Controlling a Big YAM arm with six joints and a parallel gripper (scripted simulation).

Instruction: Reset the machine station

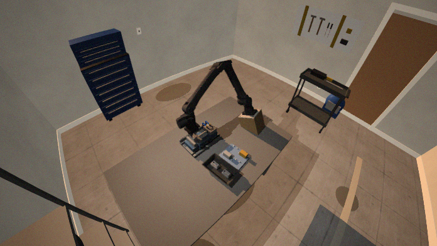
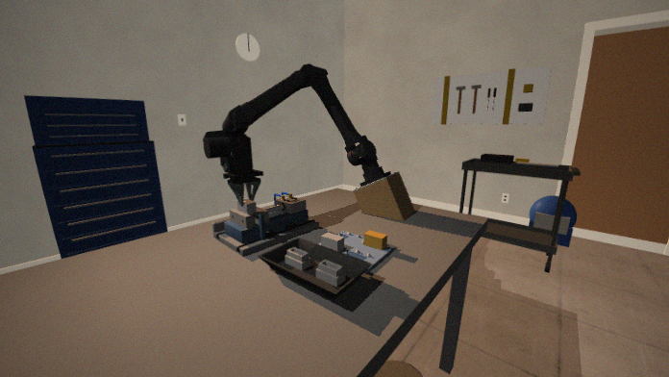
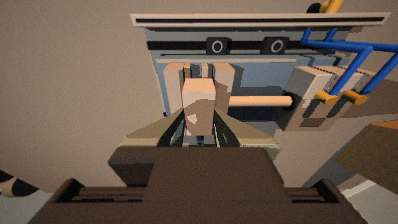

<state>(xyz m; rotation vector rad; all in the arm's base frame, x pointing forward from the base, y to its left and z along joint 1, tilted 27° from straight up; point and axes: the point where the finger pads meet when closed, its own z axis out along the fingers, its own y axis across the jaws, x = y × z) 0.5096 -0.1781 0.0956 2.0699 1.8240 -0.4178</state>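
Now: hand 8 cm above the vise, 7 cm past it and 2 cm to the right of it. Round my hand: yellow brass blank (37 cm to the left, 17 cm behind, 10 cm below).
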